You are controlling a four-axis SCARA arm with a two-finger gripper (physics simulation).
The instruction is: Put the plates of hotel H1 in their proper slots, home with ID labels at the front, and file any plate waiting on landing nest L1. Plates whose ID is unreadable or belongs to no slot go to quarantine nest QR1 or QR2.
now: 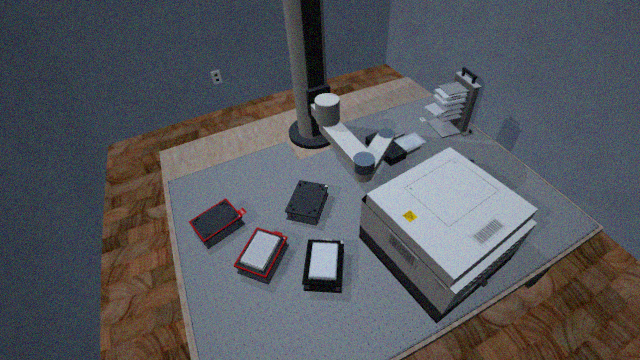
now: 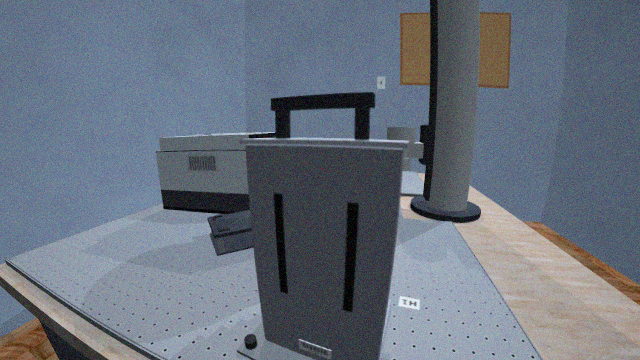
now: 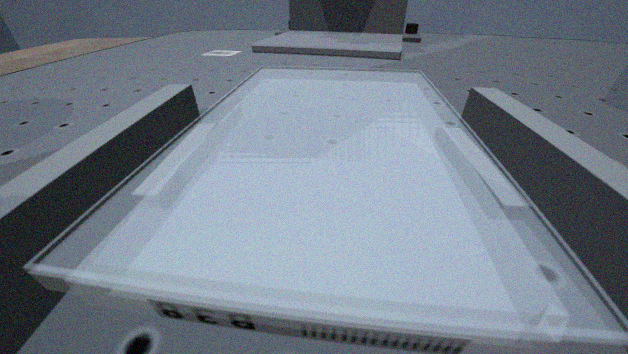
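My gripper is shut on a clear-lidded white plate, one finger along each long side. The plate looks level above the board, with an ID label on its near edge, upside down and hard to read. Hotel H1 stands beyond the gripper; several plates show in its slots, some sticking out, IDs not legible. One white plate sits on a red-rimmed nest; another white plate sits on a black nest. Nest names are unreadable.
A bare red-rimmed nest and a bare black nest stand left of the large white instrument. A dark block stands behind the hotel. The arm column rises at the back. An H1 label lies beside the hotel.
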